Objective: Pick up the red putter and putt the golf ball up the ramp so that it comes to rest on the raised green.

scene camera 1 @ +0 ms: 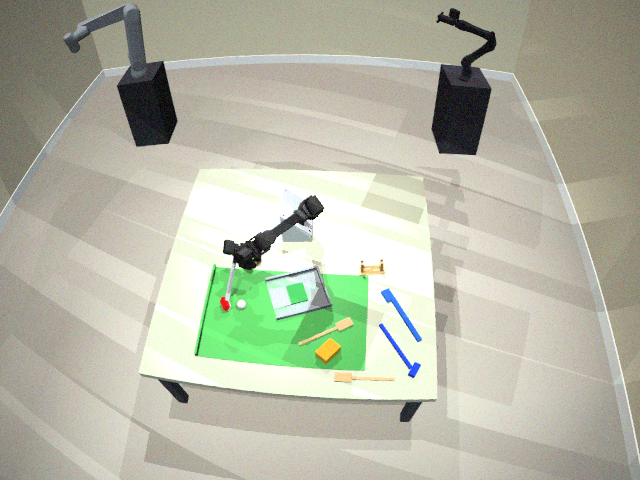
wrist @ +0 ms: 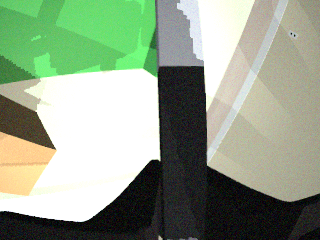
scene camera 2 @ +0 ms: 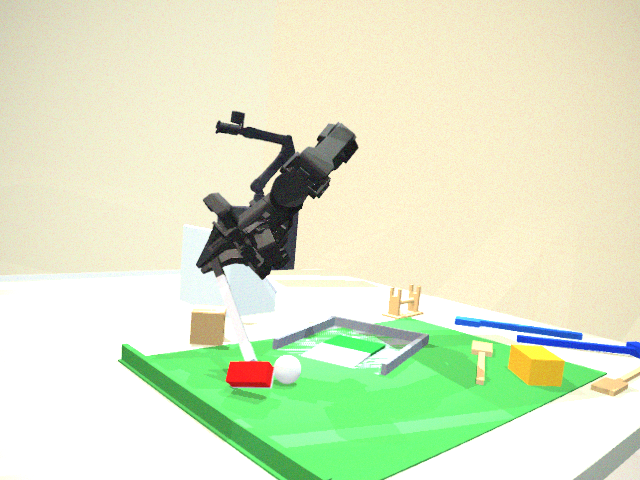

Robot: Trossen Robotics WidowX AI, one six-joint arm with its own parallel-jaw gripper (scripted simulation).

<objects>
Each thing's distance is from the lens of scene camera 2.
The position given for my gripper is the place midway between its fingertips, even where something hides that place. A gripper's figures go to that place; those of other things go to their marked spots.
my gripper (scene camera 2: 199,269): 94 cm
yellow block (scene camera 2: 535,365): 99 cm
tan cube (scene camera 2: 207,323): 102 cm
small wooden stand (scene camera 2: 394,311): 136 cm
The marked spots on the yellow block and the small wooden stand are 48 cm apart.
</objects>
